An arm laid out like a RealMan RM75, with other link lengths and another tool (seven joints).
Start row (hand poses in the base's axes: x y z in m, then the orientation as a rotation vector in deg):
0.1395 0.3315 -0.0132 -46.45 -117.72 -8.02
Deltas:
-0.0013 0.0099 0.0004 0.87 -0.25 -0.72
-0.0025 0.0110 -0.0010 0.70 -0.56 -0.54
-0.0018 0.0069 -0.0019 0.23 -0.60 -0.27
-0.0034 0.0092 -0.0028 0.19 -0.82 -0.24
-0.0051 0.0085 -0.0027 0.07 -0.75 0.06
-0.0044 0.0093 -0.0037 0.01 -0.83 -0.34
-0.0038 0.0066 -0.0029 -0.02 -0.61 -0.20
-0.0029 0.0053 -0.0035 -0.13 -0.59 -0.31
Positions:
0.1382 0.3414 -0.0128 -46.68 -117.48 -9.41
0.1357 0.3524 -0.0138 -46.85 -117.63 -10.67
0.1339 0.3593 -0.0157 -47.03 -118.03 -11.32
0.1305 0.3685 -0.0185 -47.21 -118.66 -12.01
0.1254 0.3770 -0.0212 -47.14 -119.36 -12.39
0.1210 0.3863 -0.0249 -47.53 -120.01 -12.96
0.1172 0.3929 -0.0278 -47.78 -120.51 -13.33
0.1143 0.3982 -0.0313 -48.21 -120.98 -13.63

